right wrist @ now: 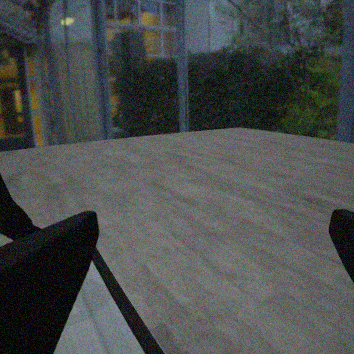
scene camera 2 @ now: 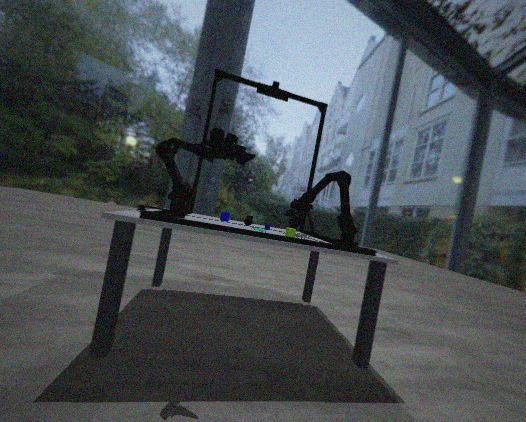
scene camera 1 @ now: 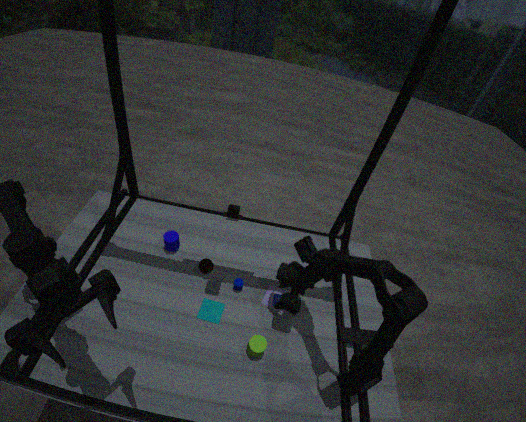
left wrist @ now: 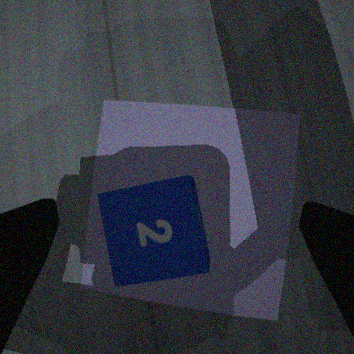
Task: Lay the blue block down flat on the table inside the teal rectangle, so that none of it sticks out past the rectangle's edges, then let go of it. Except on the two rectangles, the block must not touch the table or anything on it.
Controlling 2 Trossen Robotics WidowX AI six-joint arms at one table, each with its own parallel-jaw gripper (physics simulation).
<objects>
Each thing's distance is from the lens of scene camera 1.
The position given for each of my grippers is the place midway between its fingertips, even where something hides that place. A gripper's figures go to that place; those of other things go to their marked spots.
my left gripper (scene camera 1: 277, 297): 0.90 m
my right gripper (scene camera 1: 90, 346): 0.49 m
</objects>
